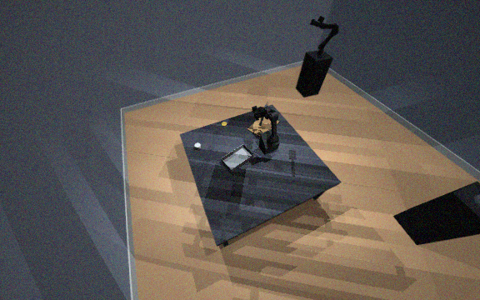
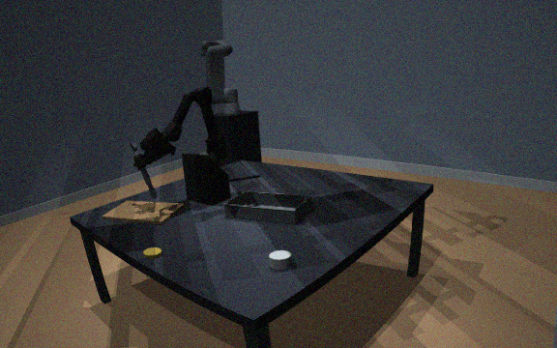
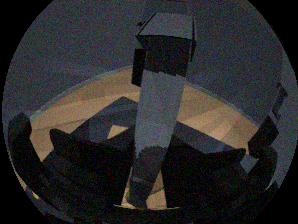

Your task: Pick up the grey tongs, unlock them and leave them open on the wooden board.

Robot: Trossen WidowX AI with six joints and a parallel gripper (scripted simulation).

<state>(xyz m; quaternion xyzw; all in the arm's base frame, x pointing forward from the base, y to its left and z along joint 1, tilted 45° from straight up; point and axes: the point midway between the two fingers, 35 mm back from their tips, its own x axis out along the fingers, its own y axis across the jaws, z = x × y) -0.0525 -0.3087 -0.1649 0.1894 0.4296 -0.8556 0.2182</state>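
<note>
Now: gripper tip 220 mm above the wooden board. Round my gripper tip: roasting tin 460 mm ahead, 370 mm to the left, 200 mm below; white puck 830 mm ahead, 70 mm to the left, 210 mm below; yellow disc 460 mm ahead, 180 mm to the right, 220 mm below.
</note>
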